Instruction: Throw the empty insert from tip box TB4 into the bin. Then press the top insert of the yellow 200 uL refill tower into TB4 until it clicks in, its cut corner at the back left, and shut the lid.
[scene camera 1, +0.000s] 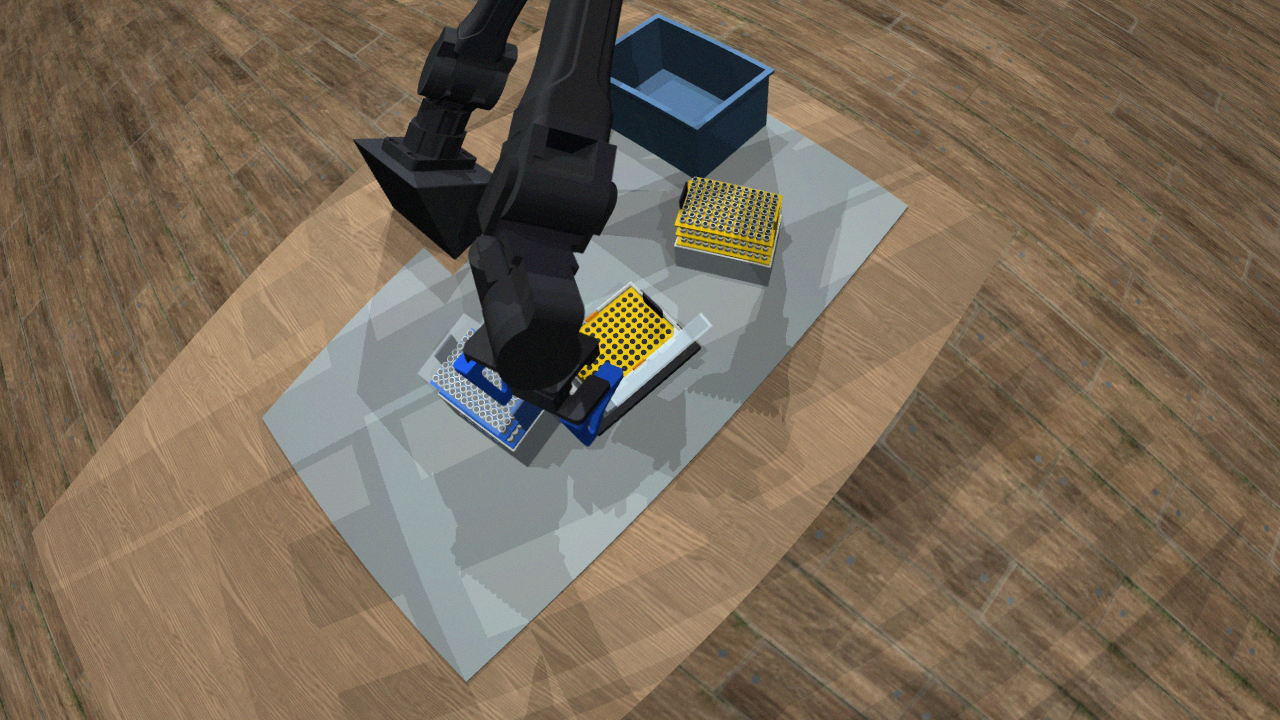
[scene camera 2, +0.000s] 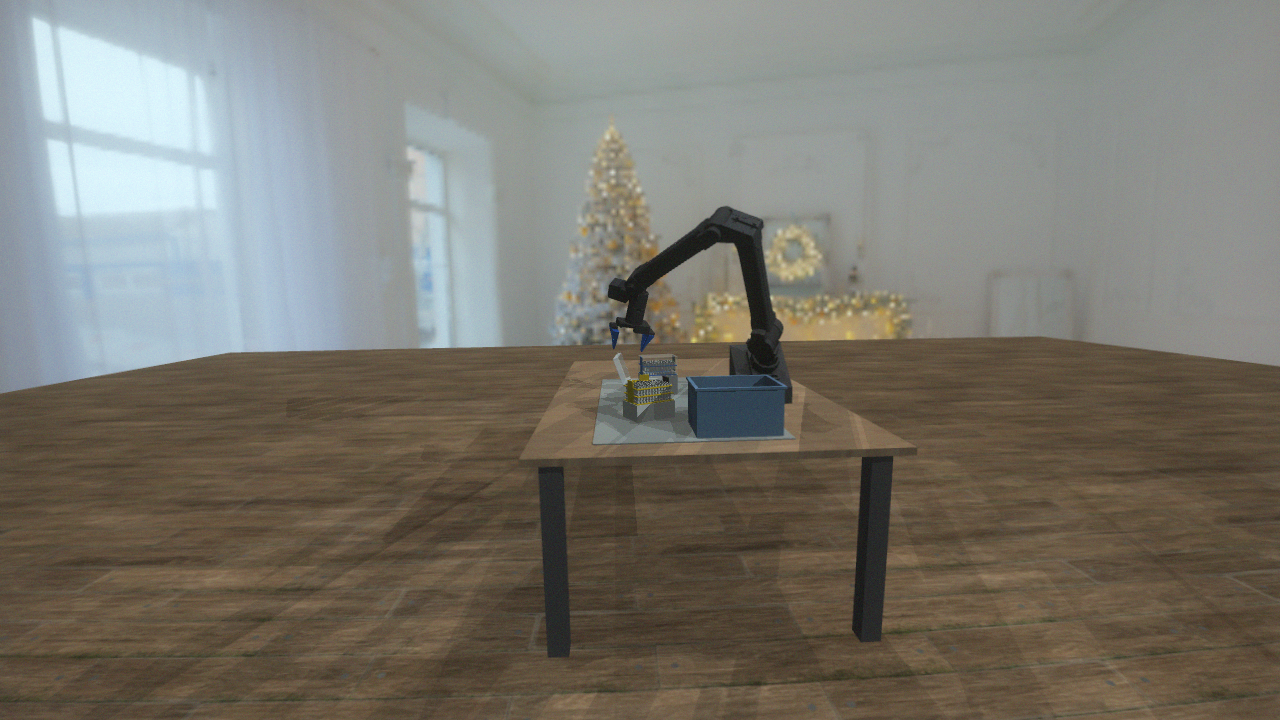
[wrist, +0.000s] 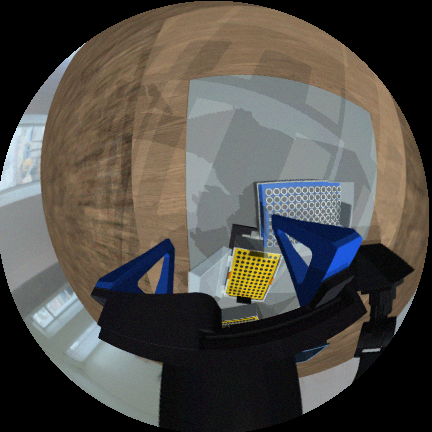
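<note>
The yellow insert (scene camera 1: 631, 331) (wrist: 252, 274) with empty dark holes sits in tip box TB4 (scene camera 1: 629, 285). TB4's clear lid (scene camera 1: 657, 367) (wrist: 210, 270) stands open. The yellow refill tower (scene camera 1: 729, 214) (scene camera 2: 648, 392) (wrist: 240, 321) has stacked inserts full of tips; the arm partly hides it in the wrist view. The blue bin (scene camera 1: 657, 129) (scene camera 2: 735, 410) stands near the mat's far corner; no insert shows in its visible part. My gripper (scene camera 1: 547, 419) (scene camera 2: 628, 348) (wrist: 219, 232) is open and empty, pointing down high above the table, near TB4 and the blue box. Cut corners are too small to tell.
A blue-edged tip box (scene camera 1: 474, 398) (scene camera 2: 659, 365) (wrist: 302, 200) full of pale tips stands close beside TB4, partly under my gripper in scene camera 1. The boxes stand on a grey mat (scene camera 1: 402, 537) (wrist: 225, 100). TB4's raised lid is an upright obstacle.
</note>
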